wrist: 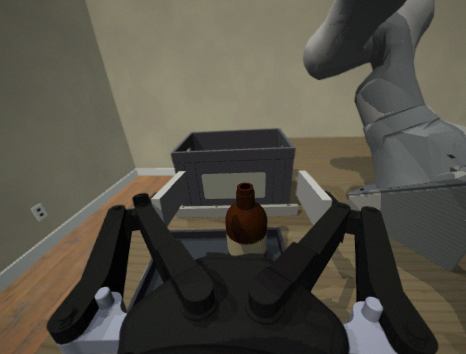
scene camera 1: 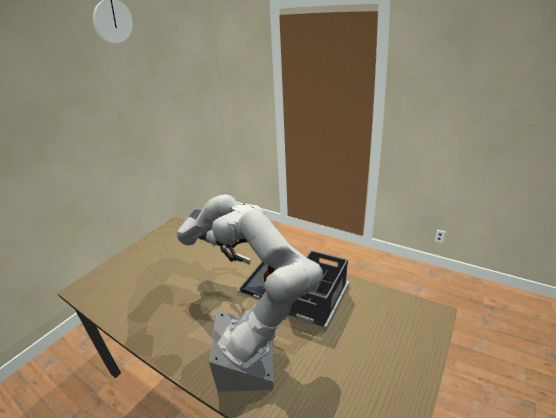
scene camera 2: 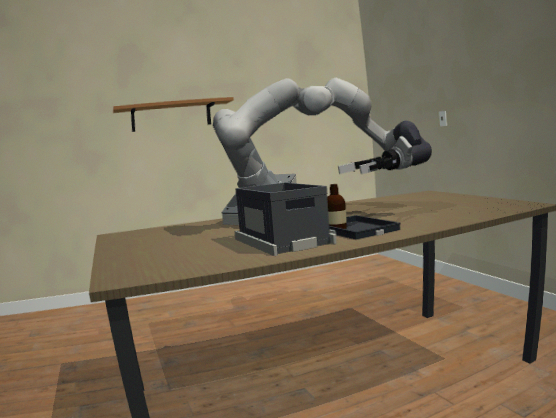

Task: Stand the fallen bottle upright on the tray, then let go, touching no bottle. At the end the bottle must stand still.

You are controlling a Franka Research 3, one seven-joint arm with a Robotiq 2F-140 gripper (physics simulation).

Labels:
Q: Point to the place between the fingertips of my gripper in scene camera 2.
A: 349,170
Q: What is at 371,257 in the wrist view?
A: My gripper.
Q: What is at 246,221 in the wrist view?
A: A brown bottle.

